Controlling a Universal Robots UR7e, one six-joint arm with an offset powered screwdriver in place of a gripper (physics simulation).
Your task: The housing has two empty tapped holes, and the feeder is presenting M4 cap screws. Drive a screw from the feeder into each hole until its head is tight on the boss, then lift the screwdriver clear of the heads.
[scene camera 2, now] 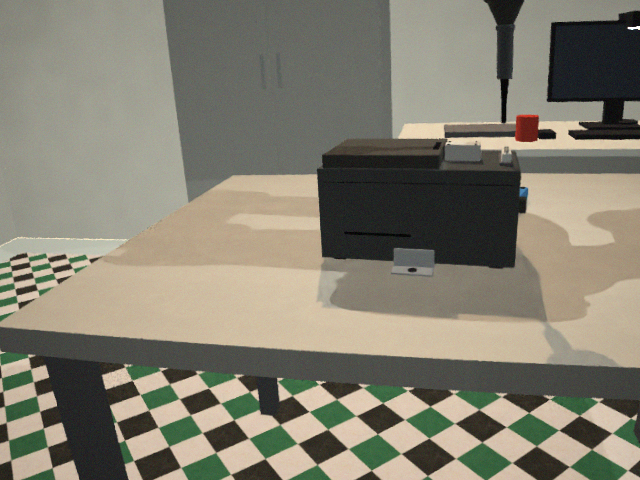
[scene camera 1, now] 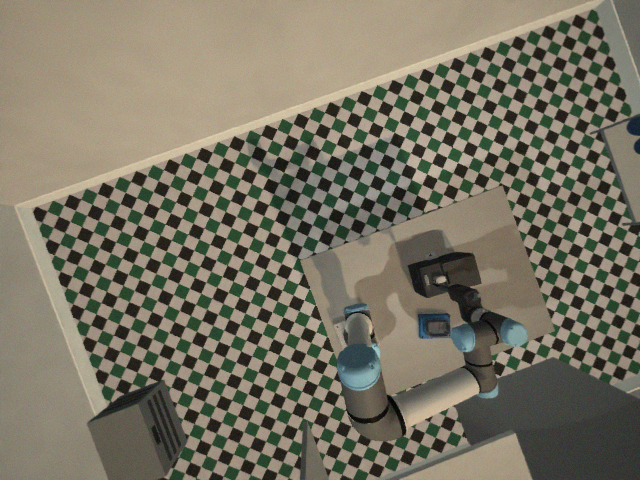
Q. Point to a screw feeder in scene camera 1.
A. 426, 267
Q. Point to a screw feeder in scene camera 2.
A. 476, 225
